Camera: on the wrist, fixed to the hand. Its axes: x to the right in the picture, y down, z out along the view.
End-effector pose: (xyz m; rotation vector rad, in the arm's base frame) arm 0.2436 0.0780 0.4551 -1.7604 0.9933 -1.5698
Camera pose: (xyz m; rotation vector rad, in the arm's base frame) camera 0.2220 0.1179 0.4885 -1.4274 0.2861 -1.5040
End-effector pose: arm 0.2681 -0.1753 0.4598 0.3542 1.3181 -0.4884
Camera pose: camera 0.2174 -0.1978 0.4694 0.7975 0.9652 -0.9764
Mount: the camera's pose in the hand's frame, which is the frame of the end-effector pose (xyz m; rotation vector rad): -0.0150 -0.0462 -0.0285 0.6569 -0.1818 -0.0530
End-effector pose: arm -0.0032 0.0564 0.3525 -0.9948 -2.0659 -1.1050
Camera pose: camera -0.0289 0.0094 0.3352 -0.7217 -2.3702 -0.3038
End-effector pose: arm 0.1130 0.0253 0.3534 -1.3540 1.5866 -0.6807
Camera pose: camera 0.1083 0.0242 0.4095 -0.9329 1.0476 -0.9748
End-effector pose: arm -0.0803 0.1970 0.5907 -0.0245 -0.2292 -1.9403
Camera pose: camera -0.1147 0.2223 0.5540 0.2408 -0.9837 -1.8321
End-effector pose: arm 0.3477 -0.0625 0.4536 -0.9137 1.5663 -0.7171
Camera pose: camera 0.3288 -0.0743 0.5053 -0.5092 1.0410 -1.0692
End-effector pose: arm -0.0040 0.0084 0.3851 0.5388 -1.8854 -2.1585
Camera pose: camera 0.0247 -0.0044 0.3384 -0.4944 2.6132 1.5583
